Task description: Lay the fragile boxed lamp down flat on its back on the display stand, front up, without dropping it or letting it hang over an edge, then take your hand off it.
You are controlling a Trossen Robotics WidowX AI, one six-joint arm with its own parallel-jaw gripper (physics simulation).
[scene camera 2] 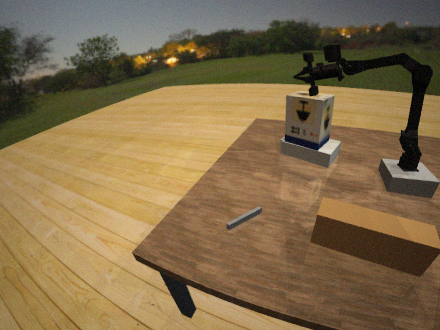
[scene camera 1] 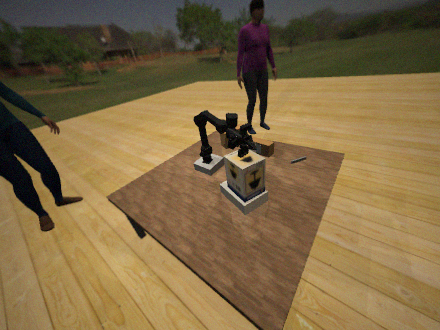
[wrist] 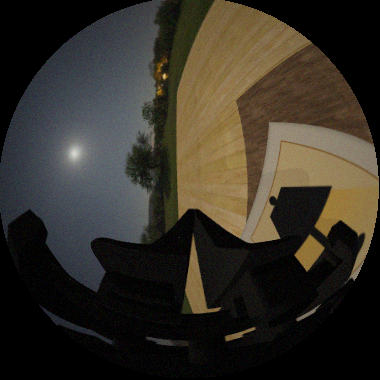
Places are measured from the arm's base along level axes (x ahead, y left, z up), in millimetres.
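Pixels of known places: gripper, fingertip midpoint: (scene camera 2: 293, 77) (scene camera 1: 256, 149) (wrist: 192, 213); arm's base at its link origin: (scene camera 2: 407, 167) (scene camera 1: 207, 161).
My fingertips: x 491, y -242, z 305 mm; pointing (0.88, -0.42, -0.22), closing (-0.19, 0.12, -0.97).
Observation:
For each thing: its top centre in the pictures, then the offset to it from my fingertips. Level surfaces: height alone.
- wooden table at its surface level: 370 mm down
- brown cardboard box at its top centre: (scene camera 2: 376, 220) (scene camera 1: 256, 139) 209 mm back, 612 mm left, 261 mm down
- small grey bar at its top centre: (scene camera 2: 244, 215) (scene camera 1: 298, 158) 150 mm ahead, 540 mm left, 349 mm down
The boxed lamp (scene camera 1: 245, 177) (scene camera 2: 308, 118) is a white and yellow carton with a black lamp picture. It stands upright on the low white display stand (scene camera 1: 245, 205) (scene camera 2: 313, 156) on the wooden table (scene camera 1: 212, 229) (scene camera 2: 251, 262). Its yellow top face fills the right of the wrist view (wrist: 319, 166). My gripper (scene camera 1: 252, 145) (scene camera 2: 296, 76) (wrist: 192, 213) is shut and empty. It is turned on its side just above the box's top, fingertips pointing sideways past it. The lower end of the gripper body is at or touching the top face.
A brown cardboard box (scene camera 1: 267, 147) (scene camera 2: 349, 229) lies behind the stand, and a small grey bar (scene camera 1: 298, 160) (scene camera 2: 244, 217) lies on the table. The arm's base (scene camera 1: 208, 165) stands left of the stand. A person in purple (scene camera 1: 255, 59) stands beyond the table.

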